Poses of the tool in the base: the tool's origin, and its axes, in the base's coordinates. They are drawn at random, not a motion.
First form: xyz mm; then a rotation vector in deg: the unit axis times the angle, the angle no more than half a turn.
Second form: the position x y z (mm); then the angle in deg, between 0 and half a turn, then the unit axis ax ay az. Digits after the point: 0 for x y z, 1 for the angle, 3 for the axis.
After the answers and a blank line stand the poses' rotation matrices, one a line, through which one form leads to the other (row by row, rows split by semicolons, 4 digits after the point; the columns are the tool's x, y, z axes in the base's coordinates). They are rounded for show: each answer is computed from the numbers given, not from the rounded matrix.
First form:
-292 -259 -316 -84.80 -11.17 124.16
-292 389 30 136.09 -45.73 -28.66
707 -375 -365 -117.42 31.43 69.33
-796 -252 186 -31.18 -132.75 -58.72
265 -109 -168 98.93 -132.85 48.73
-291 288 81 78.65 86.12 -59.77
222 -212 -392 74.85 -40.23 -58.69
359 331 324 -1.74 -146.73 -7.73
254 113 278 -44.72 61.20 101.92
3 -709 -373 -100.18 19.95 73.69
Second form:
-292 -259 -316 150.8 -0.562 -0.074 0.824
-292 389 30 146.4 0.930 -0.312 -0.196
707 -375 -365 139.9 -0.839 0.225 0.495
-796 -252 186 148.5 -0.210 -0.894 -0.396
265 -109 -168 172.7 0.573 -0.769 0.282
-291 288 81 131.1 0.600 0.657 -0.456
222 -212 -392 103.3 0.725 -0.390 -0.568
359 331 324 146.9 -0.012 -0.999 -0.053
254 113 278 127.0 -0.352 0.482 0.802
3 -709 -373 126.0 -0.795 0.158 0.585

-0.2803 -0.3241 -0.9036; 0.4802 -0.8624 0.1604; -0.8312 -0.3889 0.3973
0.7509 -0.4239 -0.5064; -0.6405 -0.6541 -0.4023; -0.1607 0.6265 -0.7627
0.4776 -0.6516 -0.5893; -0.0138 -0.6763 0.7365; -0.8785 -0.3436 -0.3320
-0.7707 0.5547 -0.3137; 0.1410 0.6285 0.7649; 0.6215 0.5452 -0.5626
-0.3379 -0.9142 0.2238; -0.8421 0.1874 -0.5058; 0.4204 -0.3593 -0.8331
-0.0601 0.9973 0.0421; 0.3095 0.0587 -0.9491; -0.9490 -0.0440 -0.3121
0.4163 0.2060 -0.8856; -0.9003 -0.0430 -0.4332; -0.1273 0.9776 0.1675
-0.8379 0.0504 -0.5435; -0.0070 0.9947 0.1030; 0.5458 0.0901 -0.8330
-0.4034 -0.9125 -0.0679; 0.3689 -0.2301 0.9005; -0.8373 0.3383 0.4295
0.4169 -0.6735 -0.6103; 0.2737 -0.5473 0.7909; -0.8668 -0.4968 -0.0439

